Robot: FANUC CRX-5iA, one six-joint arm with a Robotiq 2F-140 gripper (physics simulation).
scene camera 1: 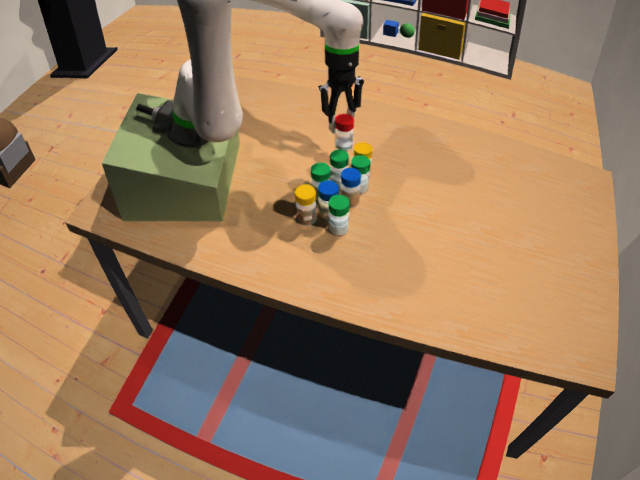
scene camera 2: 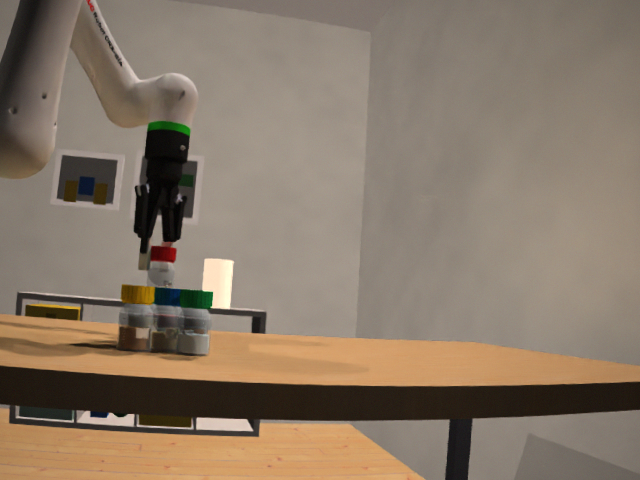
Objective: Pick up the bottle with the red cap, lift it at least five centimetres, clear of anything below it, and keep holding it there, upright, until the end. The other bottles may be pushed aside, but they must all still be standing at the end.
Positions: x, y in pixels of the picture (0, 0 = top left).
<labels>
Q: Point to a blue-capped bottle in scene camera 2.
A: At 165, 315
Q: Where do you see a red-capped bottle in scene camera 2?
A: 161, 273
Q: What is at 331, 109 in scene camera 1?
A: My gripper.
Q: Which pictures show the green-capped bottle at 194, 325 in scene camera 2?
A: Scene camera 1 and scene camera 2: all of them.
</labels>
